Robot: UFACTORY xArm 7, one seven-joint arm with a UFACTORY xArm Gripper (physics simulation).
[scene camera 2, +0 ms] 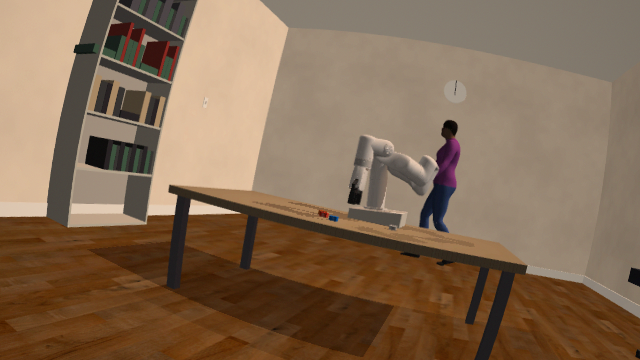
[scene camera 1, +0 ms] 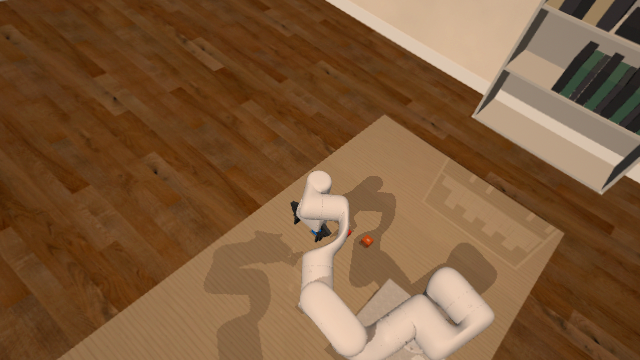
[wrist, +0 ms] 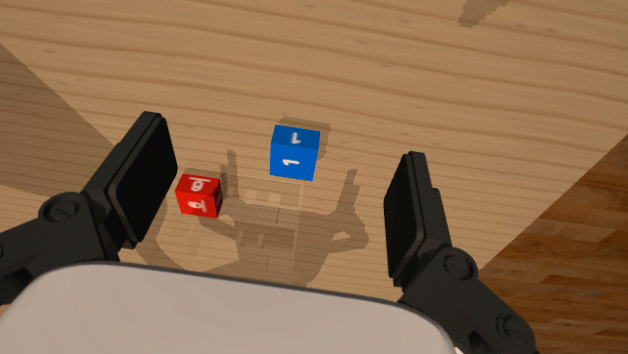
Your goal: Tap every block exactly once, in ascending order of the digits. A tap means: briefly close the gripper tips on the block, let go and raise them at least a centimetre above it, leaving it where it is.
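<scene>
A blue block [wrist: 295, 156] [scene camera 2: 334, 218] bearing the digit 1 lies between and below the spread fingers in the wrist view. A red block [wrist: 198, 196] [scene camera 1: 349, 232] lies near the left finger in that view; its digit looks like a 6 or 9. An orange block [scene camera 1: 367, 241] lies beside the red one; its digit is not readable. A small light grey block [scene camera 2: 393, 227] lies farther right in scene view 2, its digit unreadable. My gripper [scene camera 1: 308, 223] [scene camera 2: 354, 194] [wrist: 283, 158] is open and empty, above the table and over the blue block's area.
The wooden table [scene camera 1: 385, 135] [scene camera 2: 210, 196] carries the blocks and the arm's pale base [scene camera 1: 387, 300] [scene camera 2: 372, 217]. The table's edge shows at the right of the wrist view. A bookshelf [scene camera 1: 506, 70] [scene camera 2: 64, 165] stands beyond the table. A person [scene camera 2: 448, 162] stands behind the arm.
</scene>
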